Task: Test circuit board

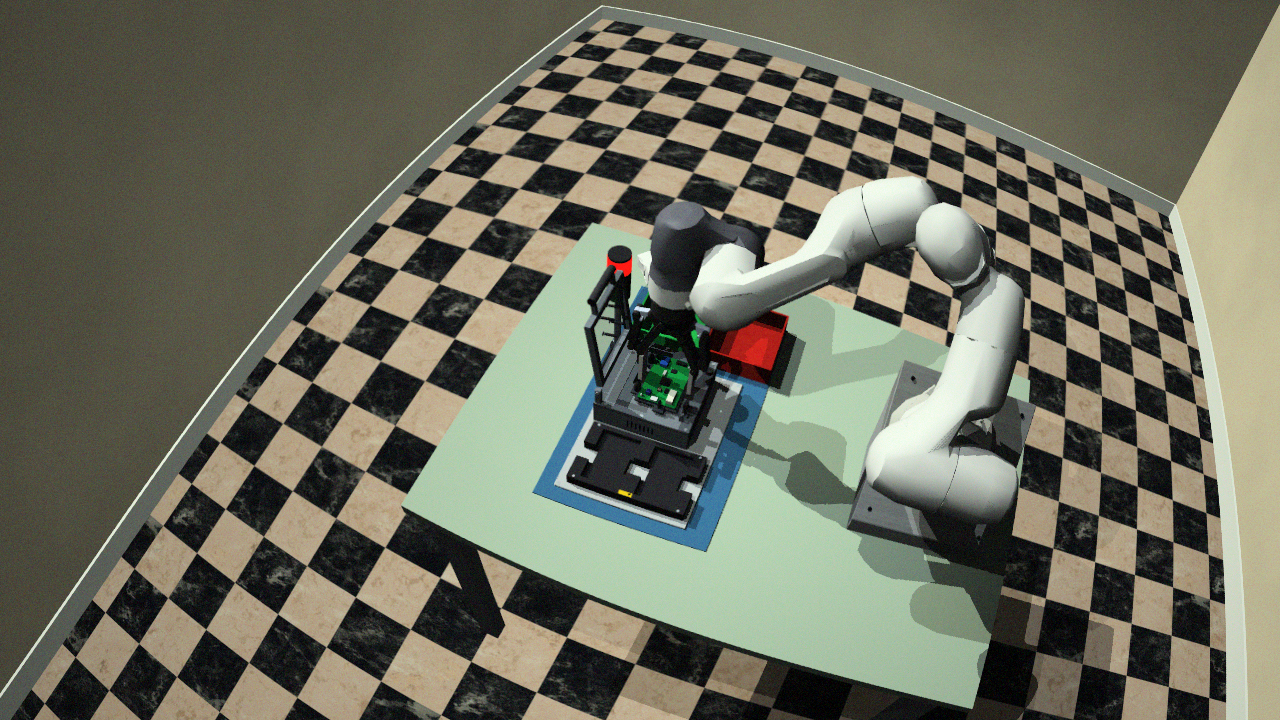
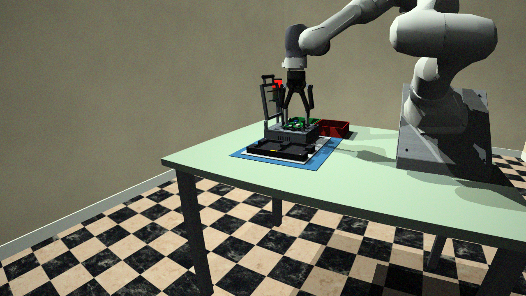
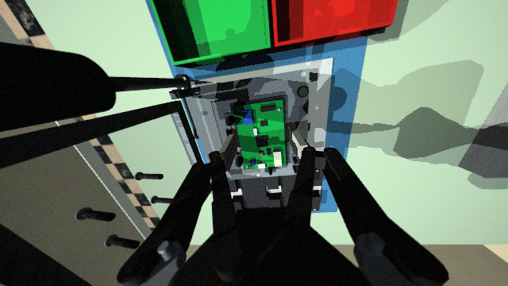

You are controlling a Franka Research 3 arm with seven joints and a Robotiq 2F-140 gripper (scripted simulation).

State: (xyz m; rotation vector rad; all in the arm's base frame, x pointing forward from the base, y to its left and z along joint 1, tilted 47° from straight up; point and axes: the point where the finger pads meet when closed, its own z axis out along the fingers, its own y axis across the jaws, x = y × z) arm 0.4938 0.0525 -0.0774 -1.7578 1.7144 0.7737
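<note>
The green circuit board lies 2 cm below my hand. From my hand the other things lie so: tester plate (2 cm below, 1 cm to the left, 1 cm ahead); then tester lid (11 cm ahead, 9 cm above); then green bin (20 cm to the right, 8 cm below, 5 cm ahead).
</note>
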